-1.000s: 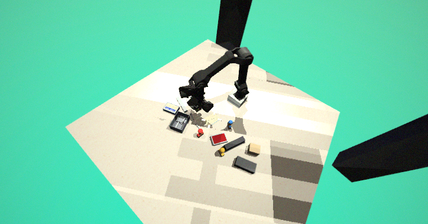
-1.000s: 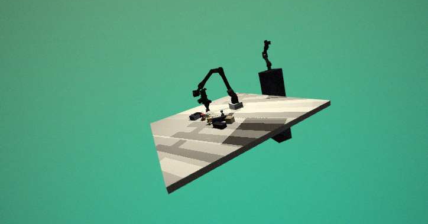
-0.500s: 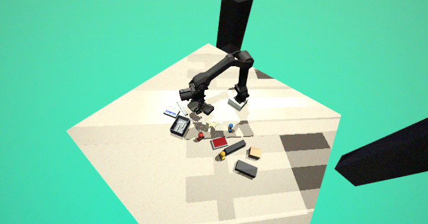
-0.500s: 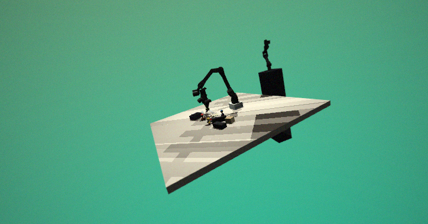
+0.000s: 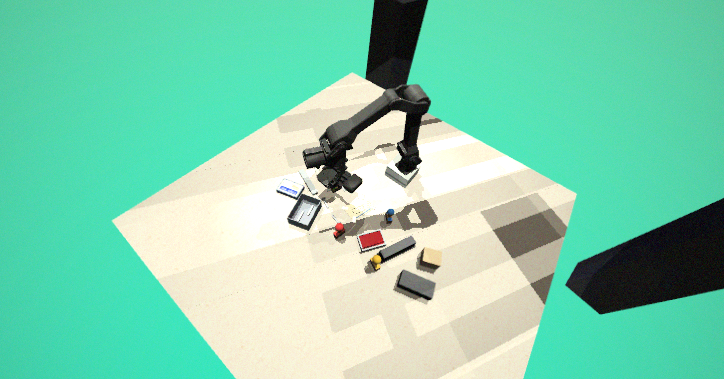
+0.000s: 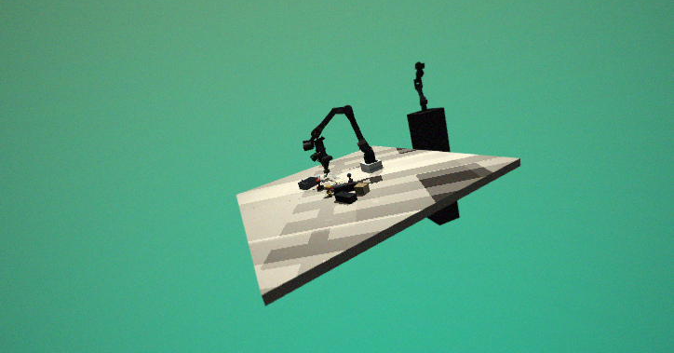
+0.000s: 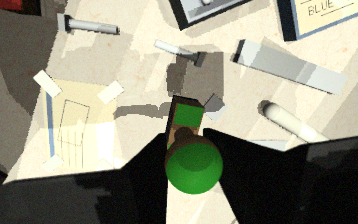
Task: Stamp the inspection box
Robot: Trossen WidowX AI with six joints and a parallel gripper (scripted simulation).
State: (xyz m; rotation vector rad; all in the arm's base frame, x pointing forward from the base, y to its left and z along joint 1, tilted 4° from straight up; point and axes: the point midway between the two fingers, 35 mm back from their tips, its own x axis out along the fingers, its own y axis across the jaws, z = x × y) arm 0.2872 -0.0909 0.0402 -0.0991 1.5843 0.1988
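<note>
My gripper tip is now 220 mm to the right of the red ink pad, 70 mm above it and 20 mm short of it. Round my gripper tip: dark tray (140 mm ahead, 60 mm below, 10 mm to the right); pale card (90 mm to the left, 80 mm below, 40 mm behind); green-knobbed stamp (right at my gripper tip).
</note>
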